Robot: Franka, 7 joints.
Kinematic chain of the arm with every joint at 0, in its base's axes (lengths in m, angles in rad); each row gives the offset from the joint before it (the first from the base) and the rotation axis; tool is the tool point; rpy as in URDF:
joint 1: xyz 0 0 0.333 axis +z
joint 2: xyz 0 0 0 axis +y
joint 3: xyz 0 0 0.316 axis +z
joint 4: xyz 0.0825 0 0 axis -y
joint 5: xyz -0.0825 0 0.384 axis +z
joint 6: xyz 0 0 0 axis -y
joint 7: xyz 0.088 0 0 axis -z
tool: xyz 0 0 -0.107 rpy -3.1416 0 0
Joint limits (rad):
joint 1: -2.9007..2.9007
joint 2: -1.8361..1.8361
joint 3: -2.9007..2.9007
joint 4: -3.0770..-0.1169
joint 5: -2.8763..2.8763
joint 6: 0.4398..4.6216
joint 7: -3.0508..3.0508
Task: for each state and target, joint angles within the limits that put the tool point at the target. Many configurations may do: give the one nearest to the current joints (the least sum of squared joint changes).
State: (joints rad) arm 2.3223 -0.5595 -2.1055 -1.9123 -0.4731 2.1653 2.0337
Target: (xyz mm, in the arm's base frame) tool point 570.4 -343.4 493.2
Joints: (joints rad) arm 1.9417 -0.3381 -2.3694 -1.6467 -0.4958 2.1768 2.0337
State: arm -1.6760 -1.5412 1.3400 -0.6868 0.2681 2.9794 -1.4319
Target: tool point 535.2 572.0 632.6
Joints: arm -1.8359 -1.3425 1.2687 -0.9117 0.2943 2.9736 -1.4319
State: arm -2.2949 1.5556 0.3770 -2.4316 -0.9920 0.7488 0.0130
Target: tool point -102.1 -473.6 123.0
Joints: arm -2.1780 0.9704 0.6896 -1.8289 -1.1768 0.7766 0.0130
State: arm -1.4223 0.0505 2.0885 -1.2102 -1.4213 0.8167 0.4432
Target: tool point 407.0 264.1 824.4
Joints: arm -1.4097 -0.1325 2.1518 -1.2328 -1.4543 1.0301 0.4432
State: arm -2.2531 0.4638 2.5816 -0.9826 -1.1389 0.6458 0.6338
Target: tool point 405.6 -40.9 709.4
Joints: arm -2.2515 0.1595 2.5098 -1.5322 -0.9659 0.6023 0.6338
